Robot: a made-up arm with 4 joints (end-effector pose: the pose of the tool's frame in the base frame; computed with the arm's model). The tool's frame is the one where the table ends. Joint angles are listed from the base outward.
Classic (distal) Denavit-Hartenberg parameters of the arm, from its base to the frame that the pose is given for. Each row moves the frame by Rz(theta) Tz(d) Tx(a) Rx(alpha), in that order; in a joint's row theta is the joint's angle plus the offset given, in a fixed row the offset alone. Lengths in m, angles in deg.
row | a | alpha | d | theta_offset
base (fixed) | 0 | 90 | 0.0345 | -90
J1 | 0.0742 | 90 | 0.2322 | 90
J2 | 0.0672 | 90 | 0.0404 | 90
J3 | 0.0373 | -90 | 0.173 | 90
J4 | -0.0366 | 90 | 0.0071 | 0
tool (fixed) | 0 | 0 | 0.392 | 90
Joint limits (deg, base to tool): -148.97..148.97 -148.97..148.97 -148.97..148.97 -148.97..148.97
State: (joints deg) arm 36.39 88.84 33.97 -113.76
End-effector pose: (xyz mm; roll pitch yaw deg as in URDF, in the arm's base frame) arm -218.5 81.2 -222.7 157.23 -19.63 88.98
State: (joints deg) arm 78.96 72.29 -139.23 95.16
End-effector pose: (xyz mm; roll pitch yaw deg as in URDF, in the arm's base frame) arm -505.8 -152.3 -281.9 -178.70 -30.18 -105.46
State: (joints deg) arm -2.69 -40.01 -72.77 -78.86
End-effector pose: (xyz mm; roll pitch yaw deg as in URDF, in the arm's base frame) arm 114.0 54.8 98.6 -116.94 13.59 -76.50
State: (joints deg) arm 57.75 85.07 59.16 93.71
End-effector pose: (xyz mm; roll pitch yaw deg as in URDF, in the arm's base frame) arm -389.3 198.1 461.2 6.66 26.98 87.17
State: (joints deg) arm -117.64 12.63 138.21 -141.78
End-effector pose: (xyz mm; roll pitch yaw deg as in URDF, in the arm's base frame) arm -383.2 184.9 -57.4 90.86 -41.76 -167.24
